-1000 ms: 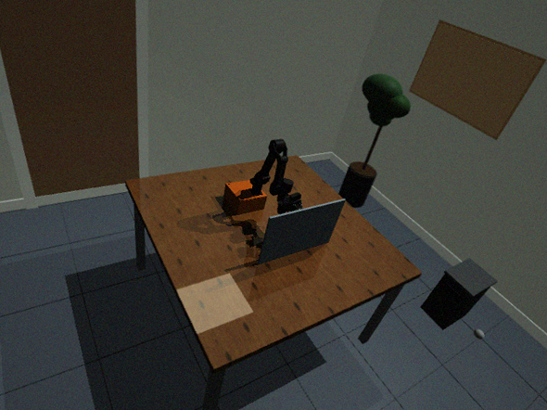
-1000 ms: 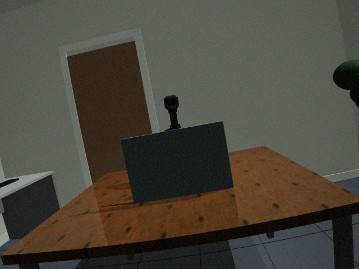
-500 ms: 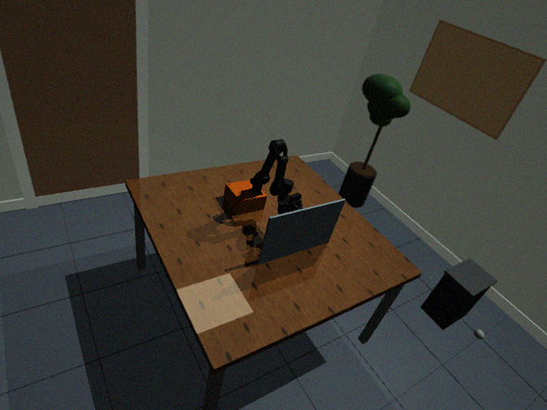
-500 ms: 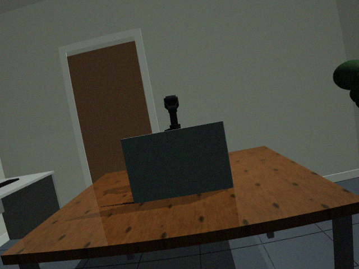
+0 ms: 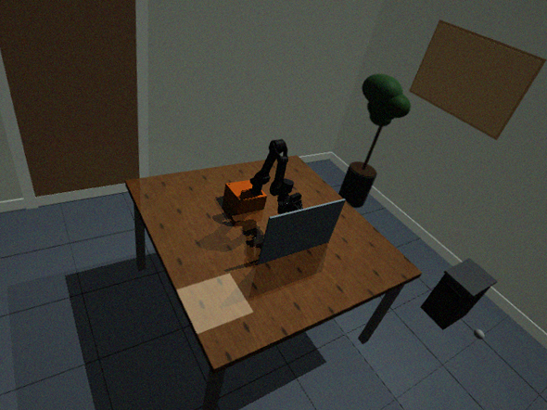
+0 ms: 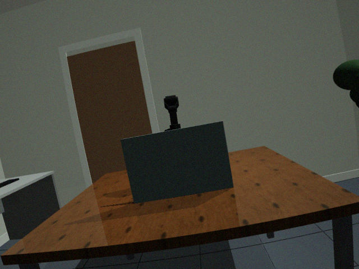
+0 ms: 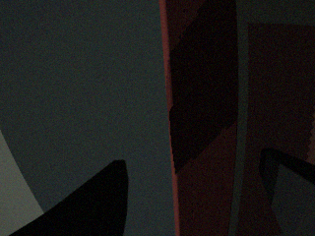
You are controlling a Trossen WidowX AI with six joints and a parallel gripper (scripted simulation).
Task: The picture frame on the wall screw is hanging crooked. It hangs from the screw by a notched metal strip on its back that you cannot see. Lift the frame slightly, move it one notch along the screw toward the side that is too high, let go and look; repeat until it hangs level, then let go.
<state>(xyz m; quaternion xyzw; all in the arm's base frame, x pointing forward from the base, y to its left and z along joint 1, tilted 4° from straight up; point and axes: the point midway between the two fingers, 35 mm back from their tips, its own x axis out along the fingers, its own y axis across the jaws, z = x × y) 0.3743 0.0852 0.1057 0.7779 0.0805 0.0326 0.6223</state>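
Right now my gripper tip is 10 mm short of the picture frame, 20 mm to the right of it and 50 mm above it. The rest, counted from my gripper tip: grey wall panel 20 mm ahead, 70 mm below.
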